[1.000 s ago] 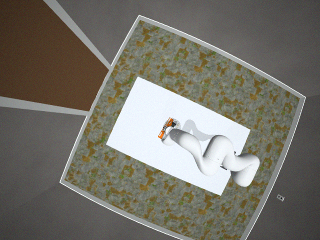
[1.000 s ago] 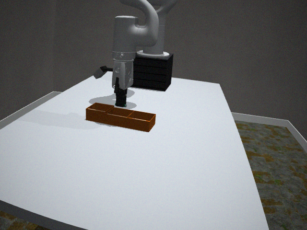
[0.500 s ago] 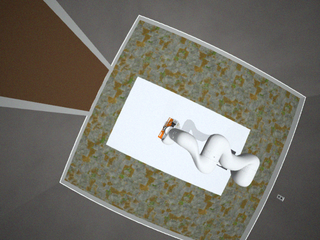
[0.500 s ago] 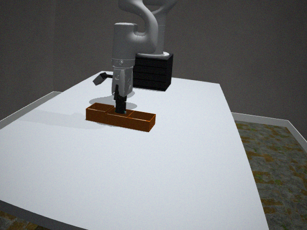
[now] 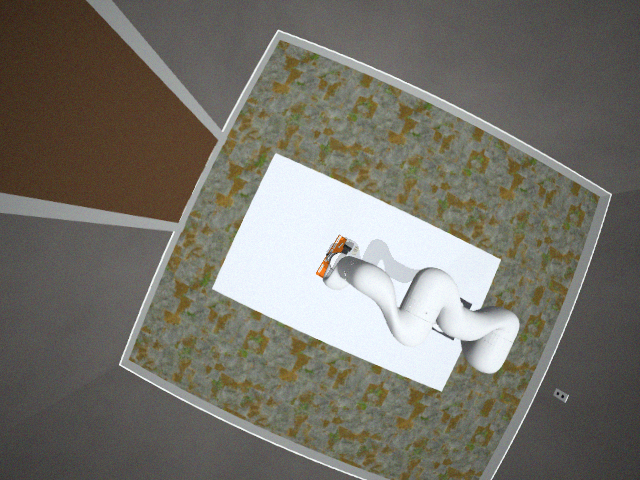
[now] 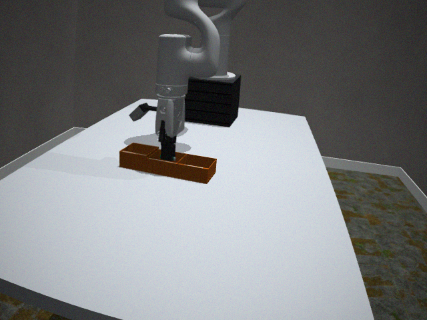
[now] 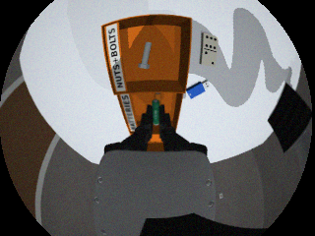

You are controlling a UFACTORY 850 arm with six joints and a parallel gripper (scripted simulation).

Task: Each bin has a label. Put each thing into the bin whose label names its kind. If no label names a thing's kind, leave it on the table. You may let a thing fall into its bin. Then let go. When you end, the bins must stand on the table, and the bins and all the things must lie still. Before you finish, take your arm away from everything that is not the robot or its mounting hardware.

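My gripper is now 20 mm above the green cylinder. From my hand the other things lie so: grey bolt (10 mm ahead, 80 mm to the right, 40 mm below); orange stick (40 mm below); three joined orange bins (10 mm ahead, 30 mm below).
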